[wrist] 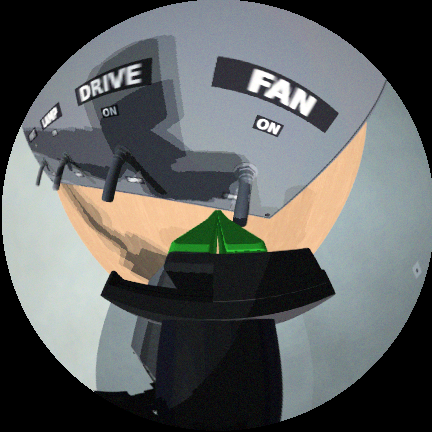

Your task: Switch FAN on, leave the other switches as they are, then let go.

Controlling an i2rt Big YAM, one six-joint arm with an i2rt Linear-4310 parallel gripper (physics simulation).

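Places are measured from the arm's base along level axes (x ahead, y left, z up), in centimetres.
Pixels of known places: gripper, between the fingertips: (217, 214).
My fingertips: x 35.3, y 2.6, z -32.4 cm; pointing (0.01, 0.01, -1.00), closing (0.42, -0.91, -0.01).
Observation:
For each thing: its top centre in the pictures, then the offset to it from my fingertips. "*": a spot on its surface instead. Level surfaces: height alone.
- FAN switch, a spot on its surface: (242, 197) * dx +3.6, dy -0.5, dz +2.0 cm
- grey panel, a spot on its surface: (200, 130) * dx +6.8, dy +4.4, dz +1.0 cm
- FAN label, centre of its top: (288, 90) dx +11.4, dy +0.9, dz +3.5 cm
- mark, a spot on its surface: (268, 126) * dx +9.1, dy +0.4, dz +1.8 cm
- DRIVE switch, centre of its top: (99, 184) dx +0.8, dy +10.9, dz +3.3 cm
- LAMP switch, centre of its top: (49, 179) dx -1.8, dy +22.6, dz +3.3 cm
- wooden surface, height of its surface: dz -9.8 cm
The FAN switch (242, 197) is a dark grey lever on the grey panel (200, 130), below the FAN label (282, 92) and its ON mark (268, 126). The lever points down, away from the ON mark. My gripper (217, 214) is shut and empty, its green fingertips together just left of the lever's lower end. Whether they touch the lever, I cannot tell. The DRIVE switch (113, 177) hangs down at the left, below its DRIVE label (114, 80). The LAMP switch (60, 174) also points down, farther left.
Another switch (41, 174) stands at the panel's far left end, its label too small to read. A wooden surface (320, 200) lies beyond the panel's lower edge. Dark shadows fall across the panel around the DRIVE switch and beside the FAN lever.

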